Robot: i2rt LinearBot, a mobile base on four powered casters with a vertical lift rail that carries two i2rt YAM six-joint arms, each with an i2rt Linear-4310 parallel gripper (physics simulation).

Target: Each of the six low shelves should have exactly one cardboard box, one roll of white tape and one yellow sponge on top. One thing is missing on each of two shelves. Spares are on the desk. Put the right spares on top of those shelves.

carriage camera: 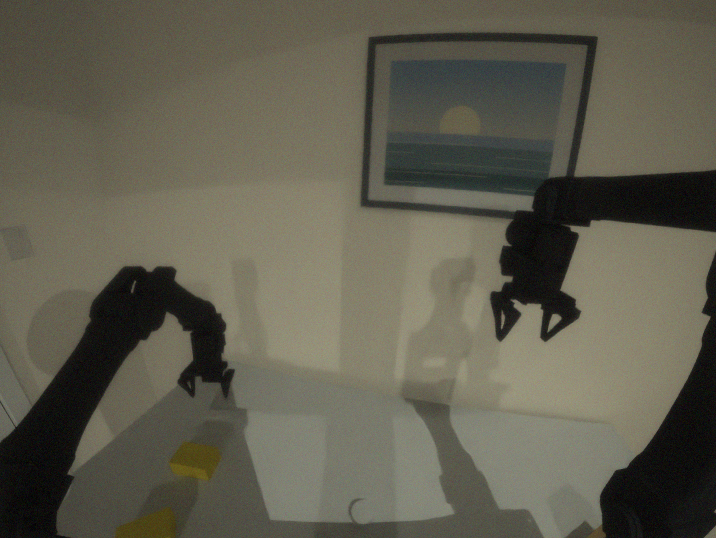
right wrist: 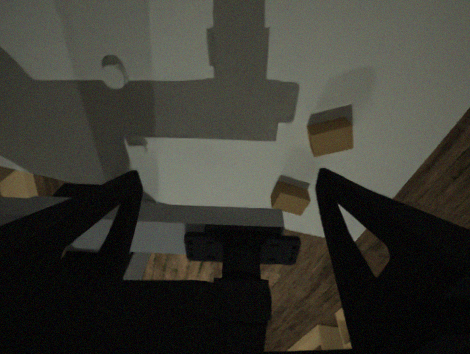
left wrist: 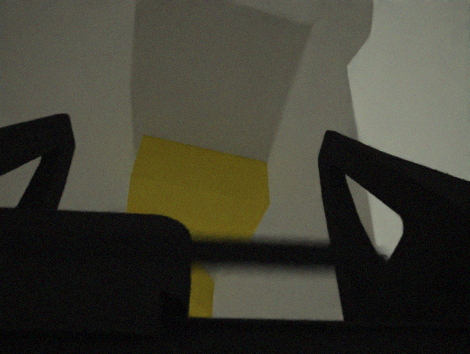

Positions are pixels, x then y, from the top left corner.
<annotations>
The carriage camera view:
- my left gripper: 209, 396
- my right gripper: 521, 339
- framed sunset picture: 466, 123
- white desk: 293, 450
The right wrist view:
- my right gripper: 228, 178
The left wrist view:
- my left gripper: 200, 137
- white desk: 267, 87
</annotations>
